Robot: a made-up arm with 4 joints.
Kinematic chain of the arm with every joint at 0, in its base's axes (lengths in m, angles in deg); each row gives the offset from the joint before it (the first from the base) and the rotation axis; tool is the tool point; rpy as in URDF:
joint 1: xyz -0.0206 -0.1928 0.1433 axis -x
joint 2: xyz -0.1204 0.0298 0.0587 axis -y
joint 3: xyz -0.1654 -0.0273 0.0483 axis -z
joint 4: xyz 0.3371 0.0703 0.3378 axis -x
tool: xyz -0.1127 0.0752 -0.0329 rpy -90 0 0
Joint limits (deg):
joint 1: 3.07..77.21
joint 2: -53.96..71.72
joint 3: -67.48..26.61
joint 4: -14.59..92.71
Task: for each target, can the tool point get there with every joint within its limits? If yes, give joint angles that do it. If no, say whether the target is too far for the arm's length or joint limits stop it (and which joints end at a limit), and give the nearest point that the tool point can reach.
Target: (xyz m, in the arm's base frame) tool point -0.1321 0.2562 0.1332
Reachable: yes | joints 62.35 -4.39 -24.51 15.72
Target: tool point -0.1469 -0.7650 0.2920
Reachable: no: joint limits stop it (at a limit: joint 1, joint 3, joint 4) | nearest point -0.1724 -0.2404 0.5201 | short by 0.573 m
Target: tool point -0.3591 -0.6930 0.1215
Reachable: no: joint limits stop it (at a limit: joint 1, joint 2, joint 3, joint 4) | nearest point -0.4220 -0.2495 0.3512 | short by 0.503 m
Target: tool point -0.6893 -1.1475 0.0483
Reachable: no: too far | nearest point -0.4220 -0.2495 0.3512 | short by 0.985 m
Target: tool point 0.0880 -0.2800 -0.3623
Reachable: no: joint limits stop it (at a limit: joint 1, joint 2) | nearest point 0.1292 0.0705 0.0234 | short by 0.523 m
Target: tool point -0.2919 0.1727 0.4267
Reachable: yes | joints 18.81 12.41 -37.80 0.79
